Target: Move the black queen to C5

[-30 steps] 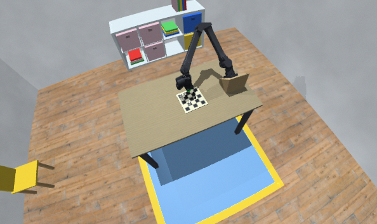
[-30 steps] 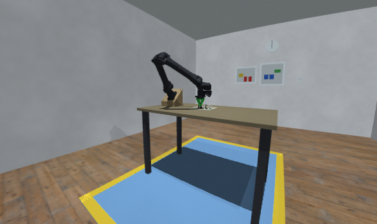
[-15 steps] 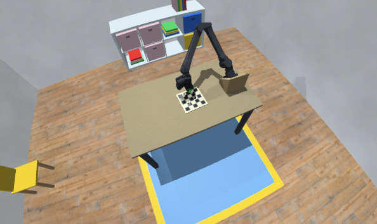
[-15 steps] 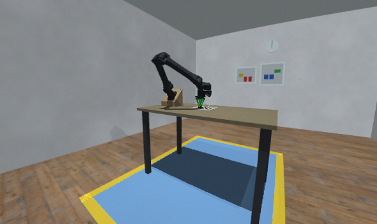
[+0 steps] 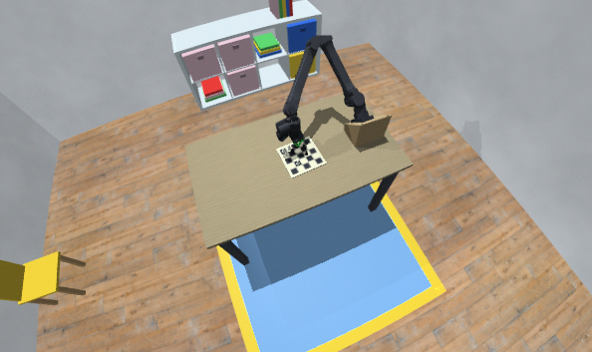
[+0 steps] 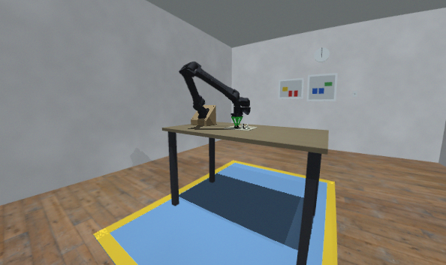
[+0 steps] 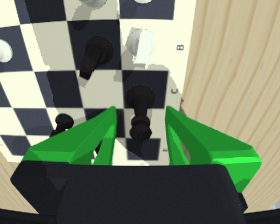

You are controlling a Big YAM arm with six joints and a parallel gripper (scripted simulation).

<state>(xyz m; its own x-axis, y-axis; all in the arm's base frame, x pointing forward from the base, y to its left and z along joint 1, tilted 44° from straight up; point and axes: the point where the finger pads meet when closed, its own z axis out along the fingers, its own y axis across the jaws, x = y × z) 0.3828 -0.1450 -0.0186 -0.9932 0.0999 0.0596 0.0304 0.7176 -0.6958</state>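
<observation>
Right now the white piece is 50 mm ahead of my hand and 20 mm below it. The rest, counted from my hand: chessboard 70 mm to the left, 40 mm below, 10 mm ahead; then black pawn 80 mm to the left, 20 mm below, 20 mm behind.
</observation>
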